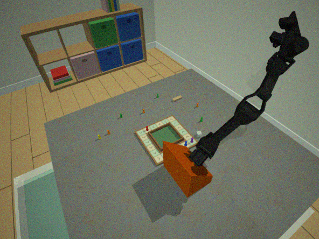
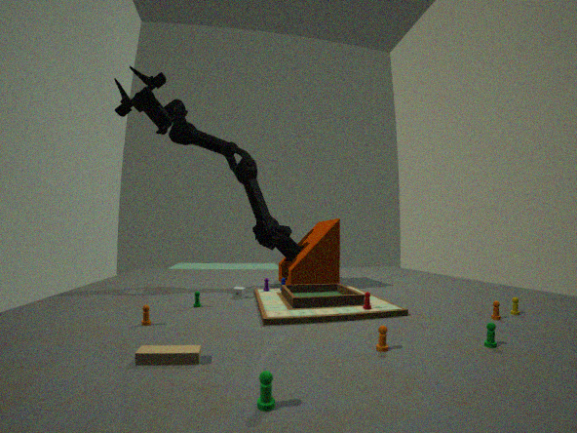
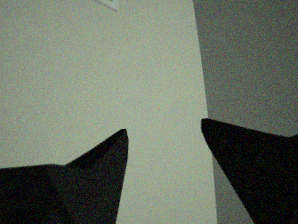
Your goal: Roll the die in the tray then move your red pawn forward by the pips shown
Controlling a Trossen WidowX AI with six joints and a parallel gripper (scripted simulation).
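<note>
The white die lies 14 cm ahead of my gripper tip, 37 cm to the left of it and 64 cm below it. The rest, counted from my gripper tip: blue pawn: 13 cm ahead, 49 cm to the left, 62 cm below; then wooden block: 49 cm ahead, 23 cm to the left, 64 cm below; then purple pawn: 13 cm ahead, 44 cm to the left, 62 cm below.
</note>
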